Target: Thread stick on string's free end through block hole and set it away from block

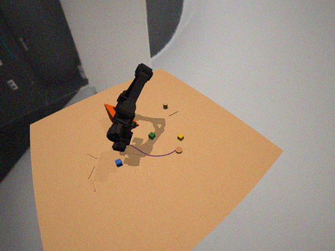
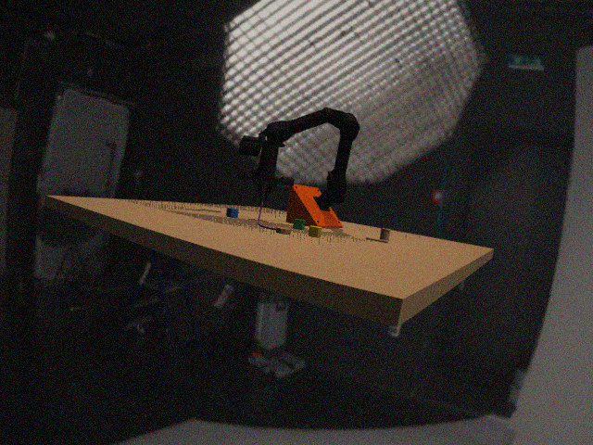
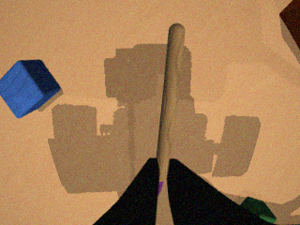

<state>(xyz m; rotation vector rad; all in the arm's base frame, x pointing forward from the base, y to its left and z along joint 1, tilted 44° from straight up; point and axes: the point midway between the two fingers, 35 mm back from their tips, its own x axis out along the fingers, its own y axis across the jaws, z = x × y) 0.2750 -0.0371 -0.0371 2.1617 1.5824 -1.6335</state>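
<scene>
Now: gripper tip 1 cm to the left of the thin wooden stick and 1 cm past it. From my gripper tip the other things lie so: round wooden button (23 cm to the left, 16 cm ahead, 5 cm below); then blue cube (9 cm to the right, 5 cm ahead, 4 cm below); then green cube (15 cm to the left, 4 cm below, 1 cm behind).
</scene>
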